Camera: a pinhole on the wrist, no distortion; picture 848 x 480 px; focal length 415.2 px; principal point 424.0 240.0 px. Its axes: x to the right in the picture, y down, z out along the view. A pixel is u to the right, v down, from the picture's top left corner.
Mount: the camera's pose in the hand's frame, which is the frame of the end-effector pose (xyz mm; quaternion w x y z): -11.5 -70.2 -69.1 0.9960 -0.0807 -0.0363 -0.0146
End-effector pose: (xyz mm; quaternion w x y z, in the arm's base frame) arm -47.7 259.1 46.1 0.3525 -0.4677 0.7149 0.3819
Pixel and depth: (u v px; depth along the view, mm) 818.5 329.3 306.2
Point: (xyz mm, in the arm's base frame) -128.6 378.9 -281.2
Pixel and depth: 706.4 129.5 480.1
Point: 49.8 507.3 -425.0
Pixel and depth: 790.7 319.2 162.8
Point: -56.1 291.0 -106.7
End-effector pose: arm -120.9 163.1 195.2 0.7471 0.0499 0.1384 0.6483
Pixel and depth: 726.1 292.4 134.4
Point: -60.7 240.8 240.5
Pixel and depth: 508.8 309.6 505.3
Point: -87.6 279.7 614.5
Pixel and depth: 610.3 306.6 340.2
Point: -67.2 313.4 444.1
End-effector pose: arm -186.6 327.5 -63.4 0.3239 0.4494 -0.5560 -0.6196
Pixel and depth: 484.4 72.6 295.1
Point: -398.7 442.8 -208.1
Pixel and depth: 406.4 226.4 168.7
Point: -259.3 402.1 -106.8
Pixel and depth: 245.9 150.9 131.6
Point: -204.8 434.9 -123.4
